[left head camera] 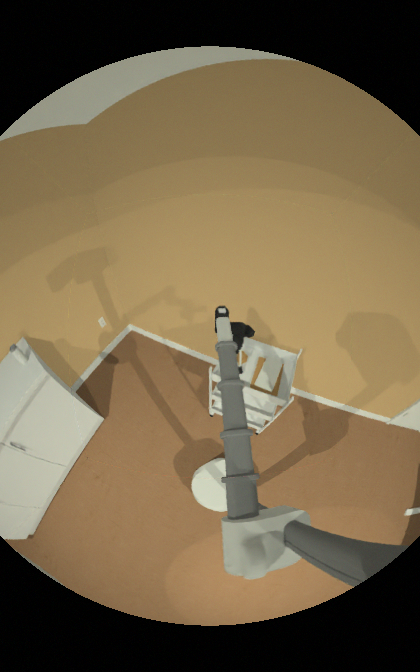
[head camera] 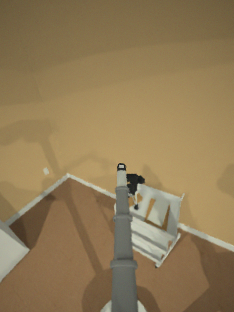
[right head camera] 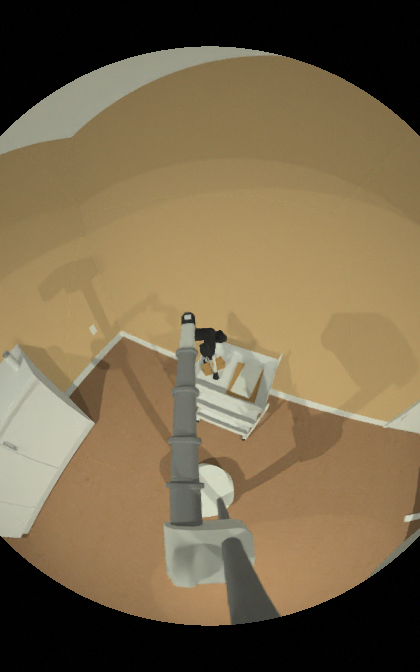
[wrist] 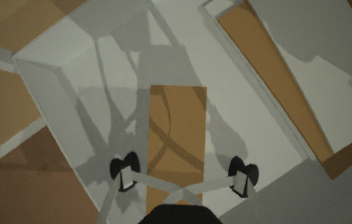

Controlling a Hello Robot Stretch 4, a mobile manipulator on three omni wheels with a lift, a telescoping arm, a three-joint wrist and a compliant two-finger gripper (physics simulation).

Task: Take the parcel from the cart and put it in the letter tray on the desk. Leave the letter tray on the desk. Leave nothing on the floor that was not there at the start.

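Frame: origin at the robot's base, x ahead, y left, z up, level; metres.
Where they show: gripper, fingertip midpoint: (head camera: 132,203) (wrist: 183,167).
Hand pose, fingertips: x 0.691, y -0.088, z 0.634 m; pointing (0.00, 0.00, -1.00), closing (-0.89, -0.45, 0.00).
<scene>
After its pixels a point has its place.
The parcel (right head camera: 220,363) (wrist: 176,125) @(x 0.720, y -0.129, z 0.686 m), an orange-brown box, lies in the white top tray of the cart (right head camera: 269,382) (wrist: 235,125) @(x 0.662, y -0.159, z 0.635 m) (left head camera: 289,375). My gripper (right head camera: 210,368) (wrist: 183,167) @(x 0.691, y -0.088, z 0.634 m) is open, pointing down over the cart. In the wrist view its two fingertips stand apart on either side of the parcel's near part, with a gap on each side; their height relative to the parcel is hard to tell. The arm hides part of the cart in the head views. The desk and the letter tray cannot be made out in these views.
A brown piece (wrist: 280,80) @(x 0.643, y -0.228, z 0.645 m) (right head camera: 235,377) with a white sheet-like top (wrist: 325,100) @(x 0.586, y -0.233, z 0.647 m) (right head camera: 248,380) lies beside the parcel on the cart. The wall (right head camera: 250,250) is behind the cart. A white cabinet (left head camera: 40,440) (right head camera: 40,445) stands left; a round white object (left head camera: 210,485) (right head camera: 217,487) is near the arm.
</scene>
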